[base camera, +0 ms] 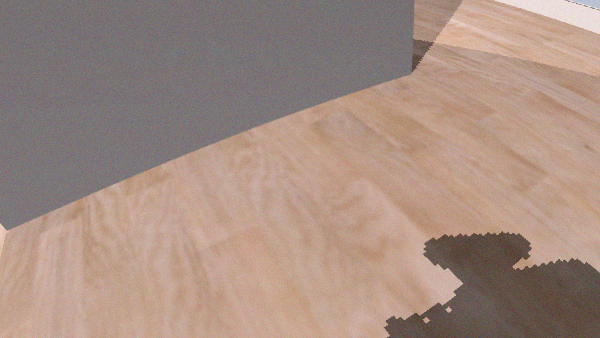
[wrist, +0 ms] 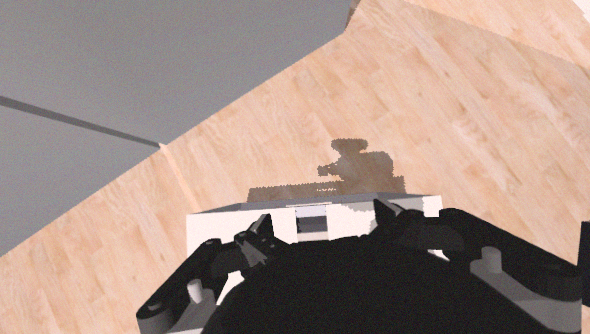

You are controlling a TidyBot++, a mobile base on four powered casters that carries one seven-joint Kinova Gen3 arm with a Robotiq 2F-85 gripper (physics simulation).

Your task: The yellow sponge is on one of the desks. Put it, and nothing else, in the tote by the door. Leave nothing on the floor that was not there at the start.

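Frame: origin at the arm's base, x ahead, y left, z up, level; millimetres.
Seen in the pictures: gripper, between the fingertips: [wrist: 322, 217].
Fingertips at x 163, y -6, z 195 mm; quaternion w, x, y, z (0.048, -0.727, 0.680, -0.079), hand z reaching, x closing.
Observation:
A point is followed by its place in that frame.
My gripper [wrist: 322, 217] {x 163, y -6, z 195 mm} is open, with its two black fingers spread wide above the white front of my base and nothing between them. The yellow sponge does not show in either view. The tote by the door does not show in either view. No desk top shows.
A large grey panel [base camera: 200, 75] {x 622, y 194, z -260 mm} [wrist: 175, 55] {x 557, y 316, z -75 mm} stands on the wooden floor [base camera: 280, 225] {x 413, y 69, z -396 mm} [wrist: 450, 130] {x 365, y -595, z -396 mm} ahead and to the left; in the wrist view a dark seam crosses it. Its far corner is at the upper right of the base view. A white baseboard [base camera: 555, 15] {x 1368, y -1016, z -381 mm} runs beyond. My shadow lies on the floor.

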